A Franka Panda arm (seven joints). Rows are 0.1 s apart.
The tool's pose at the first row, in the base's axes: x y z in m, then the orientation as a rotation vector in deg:
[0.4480, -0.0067, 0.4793, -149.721, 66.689, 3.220]
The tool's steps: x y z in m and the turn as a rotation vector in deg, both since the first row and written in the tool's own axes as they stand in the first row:
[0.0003, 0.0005, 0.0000, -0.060, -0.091, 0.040]
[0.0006, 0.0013, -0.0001, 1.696, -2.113, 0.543]
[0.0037, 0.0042, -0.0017, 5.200, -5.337, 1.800]
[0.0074, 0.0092, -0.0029, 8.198, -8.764, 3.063]
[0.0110, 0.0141, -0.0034, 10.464, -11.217, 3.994]
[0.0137, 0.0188, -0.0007, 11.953, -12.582, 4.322]
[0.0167, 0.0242, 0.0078, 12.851, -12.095, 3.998]
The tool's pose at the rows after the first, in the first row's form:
[0.4478, -0.0072, 0.4791, -149.721, 66.727, 3.382]
[0.4474, -0.0080, 0.4790, -147.249, 66.231, 5.044]
[0.4473, -0.0125, 0.4794, -142.430, 65.784, 7.279]
[0.4460, -0.0187, 0.4788, -137.950, 65.338, 9.964]
[0.4448, -0.0245, 0.4776, -134.614, 64.974, 11.751]
[0.4434, -0.0288, 0.4735, -132.673, 64.464, 12.551]
[0.4421, -0.0321, 0.4636, -132.294, 63.995, 11.385]

